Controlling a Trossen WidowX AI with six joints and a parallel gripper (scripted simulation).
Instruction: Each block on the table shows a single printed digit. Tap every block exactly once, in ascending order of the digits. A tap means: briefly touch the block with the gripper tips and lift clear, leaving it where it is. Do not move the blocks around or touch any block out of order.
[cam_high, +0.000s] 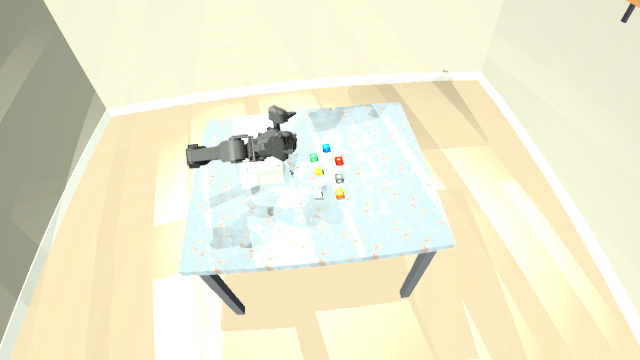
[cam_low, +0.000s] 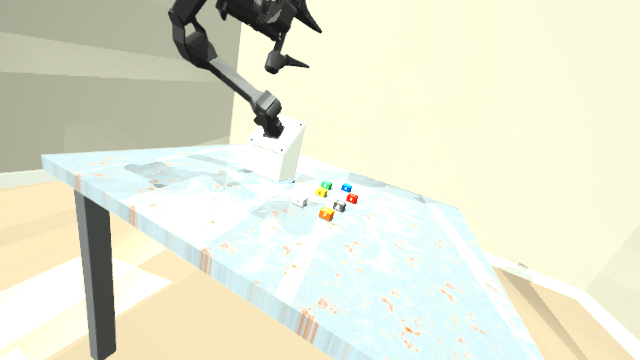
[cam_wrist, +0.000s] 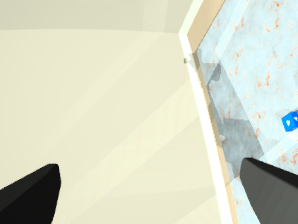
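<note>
The white block is 50 mm ahead of my gripper tip, 10 mm to the right of it and 400 mm below it. The rest, counted from my gripper tip: yellow block: 80 mm ahead, 110 mm to the left, 400 mm below; orange block: 140 mm ahead, 30 mm to the right, 400 mm below; black block: 160 mm ahead, 50 mm to the left, 400 mm below.
</note>
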